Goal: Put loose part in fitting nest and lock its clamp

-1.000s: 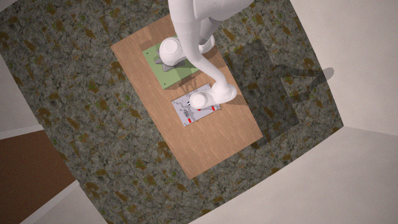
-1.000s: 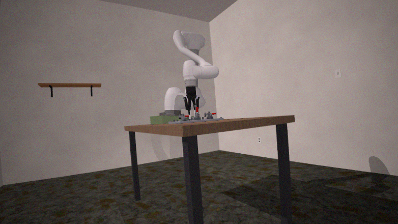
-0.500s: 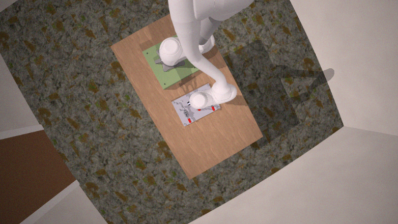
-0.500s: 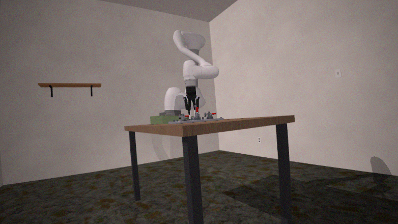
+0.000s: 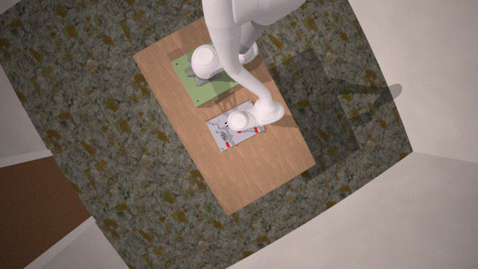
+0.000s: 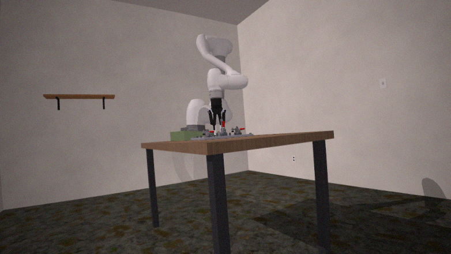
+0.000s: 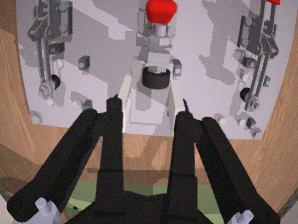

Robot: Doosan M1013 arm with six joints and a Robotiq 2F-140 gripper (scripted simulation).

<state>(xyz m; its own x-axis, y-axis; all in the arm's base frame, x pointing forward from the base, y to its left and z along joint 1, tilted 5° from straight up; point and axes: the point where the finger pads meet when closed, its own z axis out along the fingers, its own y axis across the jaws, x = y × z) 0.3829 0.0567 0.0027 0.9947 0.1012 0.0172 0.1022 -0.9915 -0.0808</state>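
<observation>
Now: the loose part 3 cm below my hand. The rest, counted from my hand: grey fixture plate (4 cm ahead, 5 cm below).
</observation>
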